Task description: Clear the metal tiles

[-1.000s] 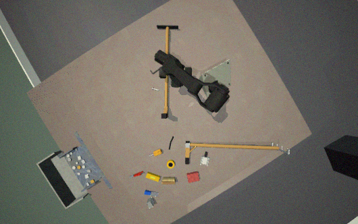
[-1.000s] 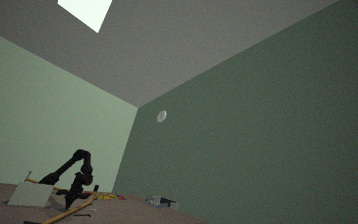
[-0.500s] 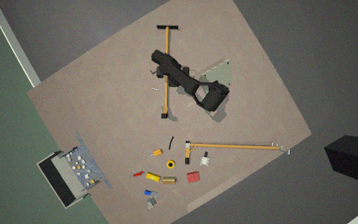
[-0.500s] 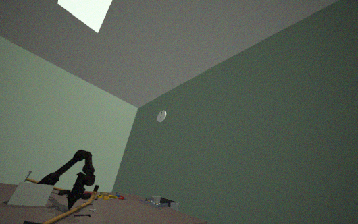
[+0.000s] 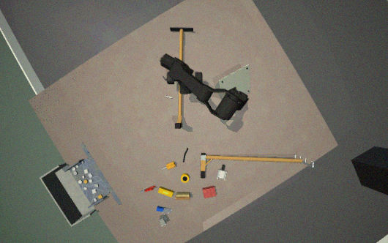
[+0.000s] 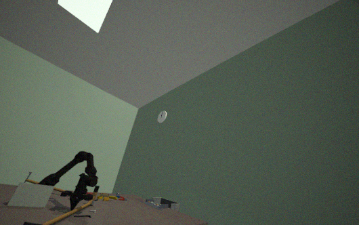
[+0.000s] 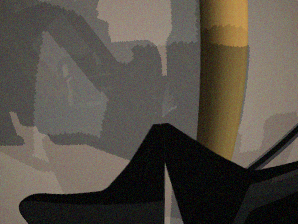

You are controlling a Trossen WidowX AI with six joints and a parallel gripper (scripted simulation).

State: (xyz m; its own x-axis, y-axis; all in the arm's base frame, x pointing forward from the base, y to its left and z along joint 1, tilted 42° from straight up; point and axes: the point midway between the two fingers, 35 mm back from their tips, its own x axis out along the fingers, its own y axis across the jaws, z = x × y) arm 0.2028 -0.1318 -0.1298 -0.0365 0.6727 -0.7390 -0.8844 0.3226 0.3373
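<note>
Right now the hex key is 80 mm to the right of my gripper tip, 80 mm ahead of it and 10 mm below it. Also, from my gripper tip: long orange-handled tool (620 mm to the left, 120 mm behind, 30 mm above); red block (660 mm to the left, 170 mm ahead); yellow ring (510 mm to the left, 270 mm ahead).
</note>
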